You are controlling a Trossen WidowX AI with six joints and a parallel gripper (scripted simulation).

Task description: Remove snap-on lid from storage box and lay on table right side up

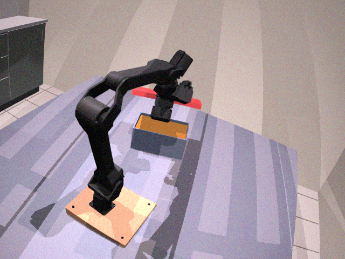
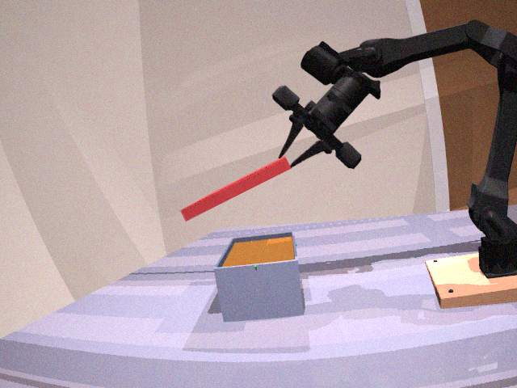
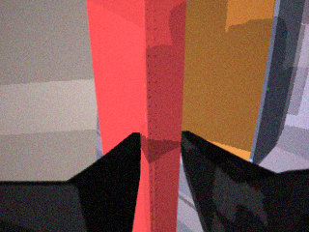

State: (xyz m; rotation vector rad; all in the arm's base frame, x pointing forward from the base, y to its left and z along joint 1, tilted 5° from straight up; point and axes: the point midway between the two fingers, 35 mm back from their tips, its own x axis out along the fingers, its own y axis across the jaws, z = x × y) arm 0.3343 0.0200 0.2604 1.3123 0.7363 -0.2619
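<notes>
My gripper tip is now 7 cm short of the red lid, 2 cm to the right of it and 2 cm above it. Round my gripper tip: grey-blue storage box 6 cm ahead, 2 cm to the left, 19 cm below.
</notes>
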